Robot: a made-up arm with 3 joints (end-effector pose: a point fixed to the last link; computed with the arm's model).
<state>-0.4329 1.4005 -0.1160</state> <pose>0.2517 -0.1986 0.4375 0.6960 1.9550 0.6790</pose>
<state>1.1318 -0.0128 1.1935</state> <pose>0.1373 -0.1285 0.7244 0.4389 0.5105 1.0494</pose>
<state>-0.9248 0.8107 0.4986</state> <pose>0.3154 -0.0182 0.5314 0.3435 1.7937 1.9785</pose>
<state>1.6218 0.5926 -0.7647</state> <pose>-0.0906 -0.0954 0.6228 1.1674 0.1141 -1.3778</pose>
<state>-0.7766 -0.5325 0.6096</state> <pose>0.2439 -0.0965 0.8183 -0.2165 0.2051 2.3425</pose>
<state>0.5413 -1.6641 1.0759</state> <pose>-0.0777 0.0290 0.8058 -1.2949 0.0404 0.9797</pose>
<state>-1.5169 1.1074 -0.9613</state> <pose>0.3933 -0.0131 0.5540 -0.4690 1.4034 0.9638</pose>
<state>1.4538 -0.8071 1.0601</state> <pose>0.0832 0.0009 0.8330 -0.2567 0.4986 0.4346</pose>
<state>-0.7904 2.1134 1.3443</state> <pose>0.0970 -0.1437 0.4180 -1.4679 -1.9829 -0.9195</pose>
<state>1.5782 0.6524 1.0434</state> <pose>0.0858 -0.1481 0.5807 1.1908 0.1733 0.5911</pose>
